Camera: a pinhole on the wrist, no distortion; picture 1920 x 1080 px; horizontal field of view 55.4 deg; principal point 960.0 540.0 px. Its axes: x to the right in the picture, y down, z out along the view. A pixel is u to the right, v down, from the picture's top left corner.
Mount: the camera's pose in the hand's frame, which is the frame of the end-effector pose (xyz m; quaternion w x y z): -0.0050 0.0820 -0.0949 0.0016 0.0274 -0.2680 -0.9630
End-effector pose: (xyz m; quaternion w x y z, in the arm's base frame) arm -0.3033 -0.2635 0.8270 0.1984 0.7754 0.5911 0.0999
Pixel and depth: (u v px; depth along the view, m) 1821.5 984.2 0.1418
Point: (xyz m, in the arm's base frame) -0.2007 -0.3751 0.8497
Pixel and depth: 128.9 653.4 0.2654
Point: -0.0362 -0.2408 0.7748
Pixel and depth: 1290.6 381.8 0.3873
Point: 0.0250 -0.4643 0.7723
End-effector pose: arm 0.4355 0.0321 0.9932 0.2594 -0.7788 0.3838 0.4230
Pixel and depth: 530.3 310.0 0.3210
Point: 0.1476 -0.0316 0.8422
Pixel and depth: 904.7 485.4 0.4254
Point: 0.0540 0.0508 0.8477
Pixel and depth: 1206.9 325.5 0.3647
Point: 0.0716 0.0252 0.9342
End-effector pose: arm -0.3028 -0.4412 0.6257 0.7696 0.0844 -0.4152 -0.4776
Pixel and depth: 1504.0 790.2 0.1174
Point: -0.2353 -0.3328 0.6750
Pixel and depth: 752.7 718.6 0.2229
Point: -0.2601 -0.3241 0.7937
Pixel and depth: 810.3 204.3 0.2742
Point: -0.2071 -0.2719 0.8416
